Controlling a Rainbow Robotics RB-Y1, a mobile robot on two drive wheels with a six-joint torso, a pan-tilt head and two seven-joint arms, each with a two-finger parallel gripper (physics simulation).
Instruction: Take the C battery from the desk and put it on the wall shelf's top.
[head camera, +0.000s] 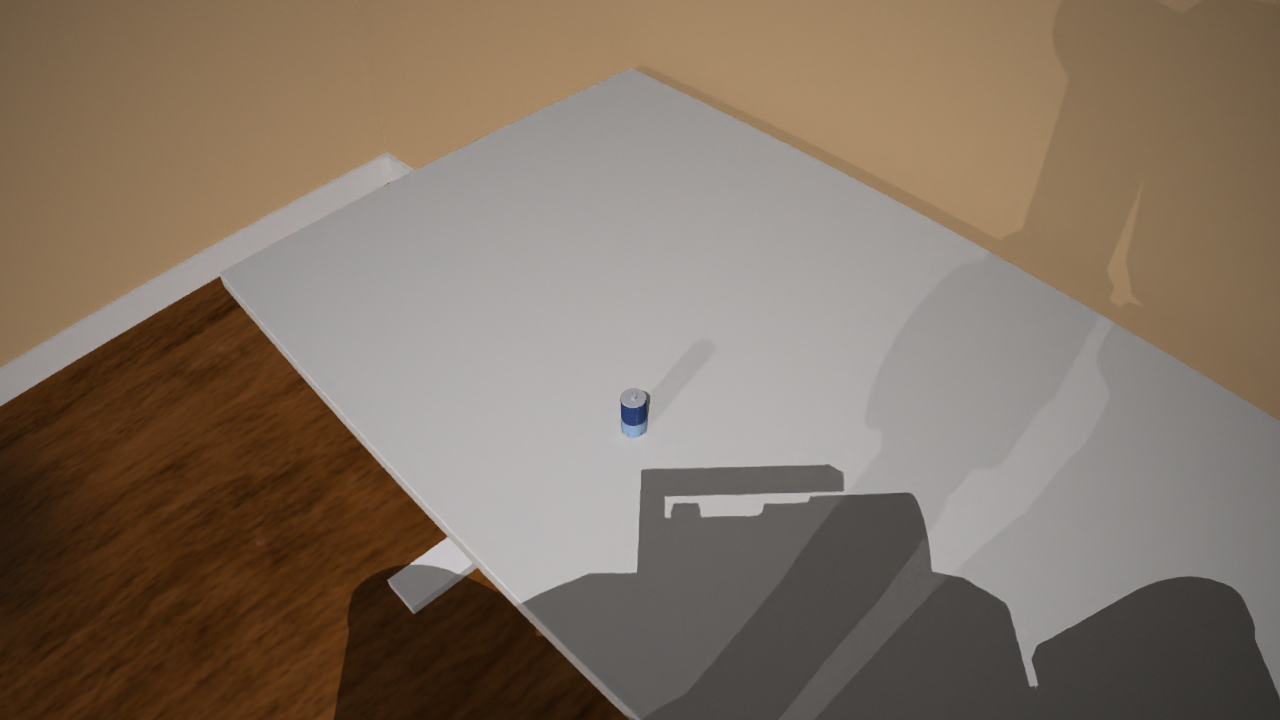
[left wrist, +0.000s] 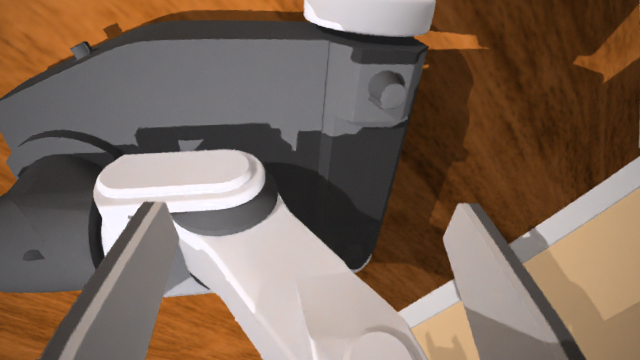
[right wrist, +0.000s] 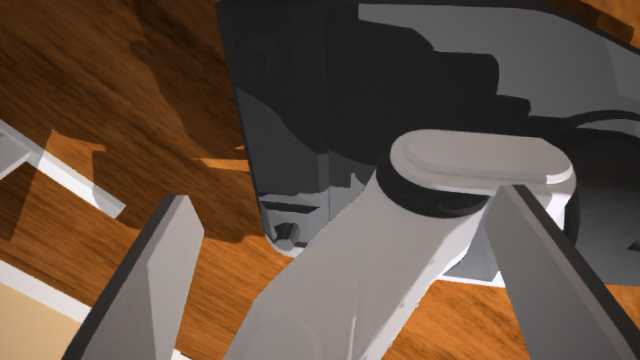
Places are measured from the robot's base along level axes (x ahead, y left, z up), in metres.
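Pixels of known places: left gripper, fingertip midpoint: (left wrist: 313, 221); right gripper, fingertip midpoint: (right wrist: 340, 209).
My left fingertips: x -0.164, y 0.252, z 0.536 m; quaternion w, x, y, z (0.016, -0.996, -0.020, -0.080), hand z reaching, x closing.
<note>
Behind a point stands the place of what it marks.
The C battery (head camera: 633, 412) {x 0.465, y 0.008, z 0.761 m}, dark blue above and light blue below with a silver top, stands upright on the white desk (head camera: 537, 232) {x 0.815, y 0.131, z 0.720 m}, near the middle of the head view. My left gripper (left wrist: 313, 221) {x -0.164, y 0.252, z 0.536 m} is open, with its two fingers wide apart and no object between them. My right gripper (right wrist: 340, 209) {x -0.145, y -0.243, z 0.538 m} is open in the same way. Both point down beside the robot's own base, and neither shows in the head view, away from the battery. The wall shelf does not show in any view.
Tan walls (head camera: 223, 80) {x 1.758, y 0.985, z 0.499 m} meet behind the desk's far corner. A desk foot (head camera: 429, 577) sticks out over the wooden floor (head camera: 179, 501) {x 0.893, y 0.968, z 0.000 m} at the front left. The robot's dark base (left wrist: 225, 80) {x -0.219, y 0.170, z 0.169 m} (right wrist: 400, 90) {x -0.181, y -0.114, z 0.169 m} lies below both wrists. Robot shadows cover the desk's near right part.
</note>
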